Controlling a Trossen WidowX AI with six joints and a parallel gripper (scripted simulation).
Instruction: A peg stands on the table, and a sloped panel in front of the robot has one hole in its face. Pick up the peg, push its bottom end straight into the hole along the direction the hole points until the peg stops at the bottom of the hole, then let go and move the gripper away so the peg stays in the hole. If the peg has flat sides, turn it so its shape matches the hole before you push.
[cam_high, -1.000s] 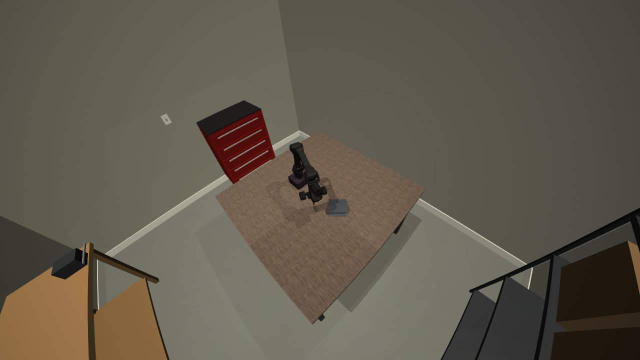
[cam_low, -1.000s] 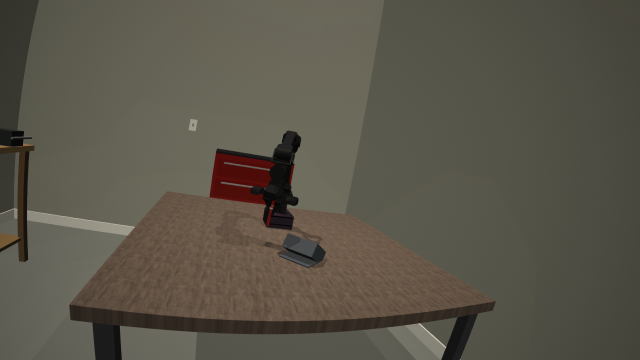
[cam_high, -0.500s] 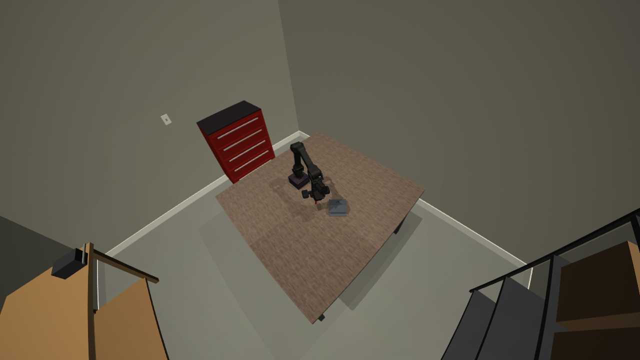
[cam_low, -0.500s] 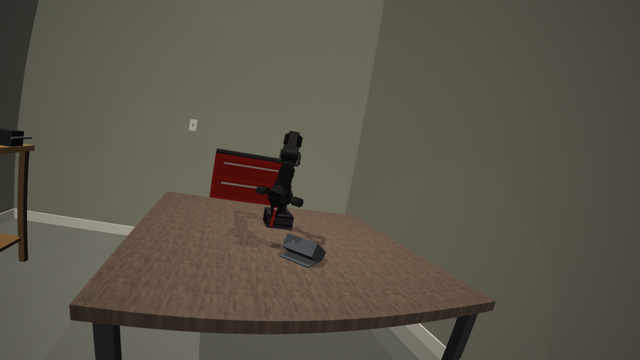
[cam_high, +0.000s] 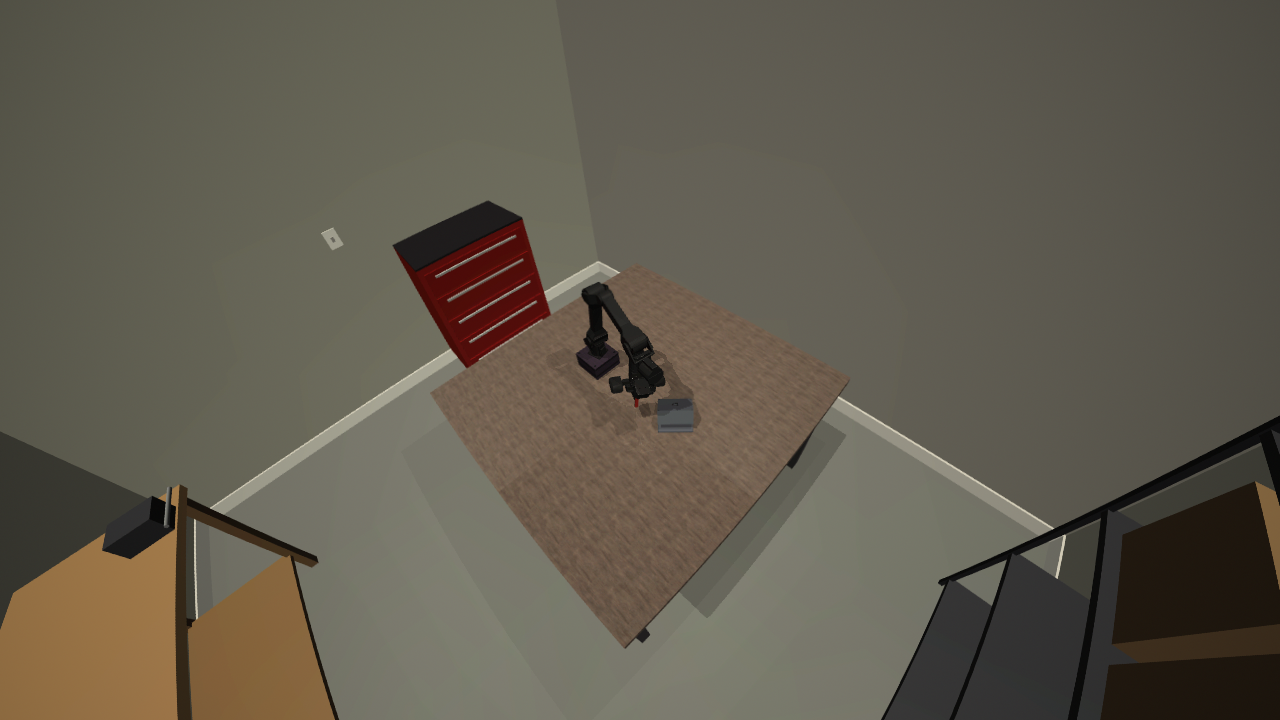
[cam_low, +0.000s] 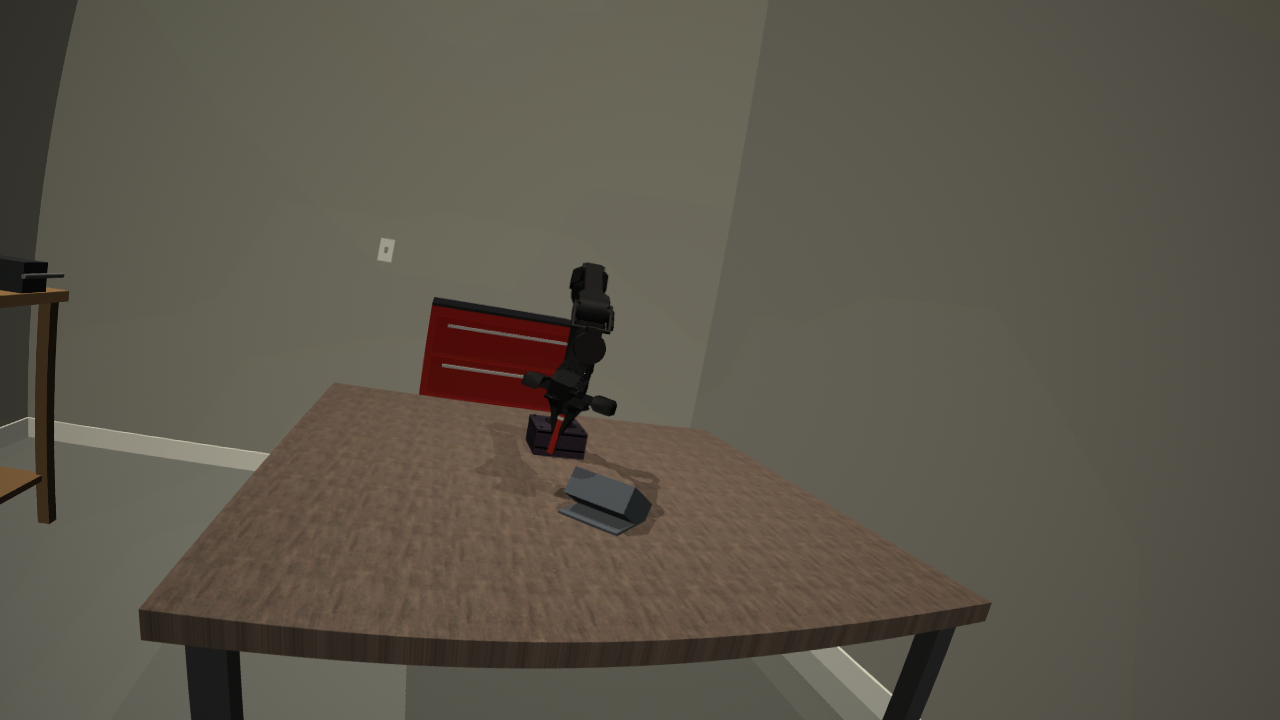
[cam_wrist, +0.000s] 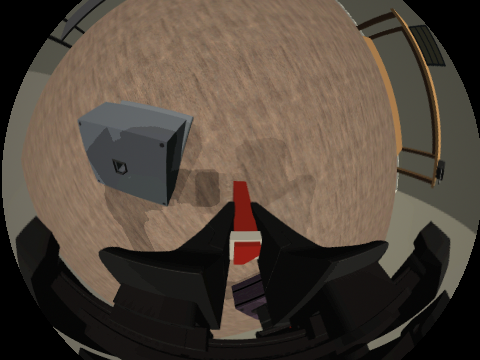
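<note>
My gripper tip is 110 mm short of the grey sloped panel, 90 mm above it and 80 mm to the right of it. Round my gripper tip: red peg: 20 mm above.
</note>
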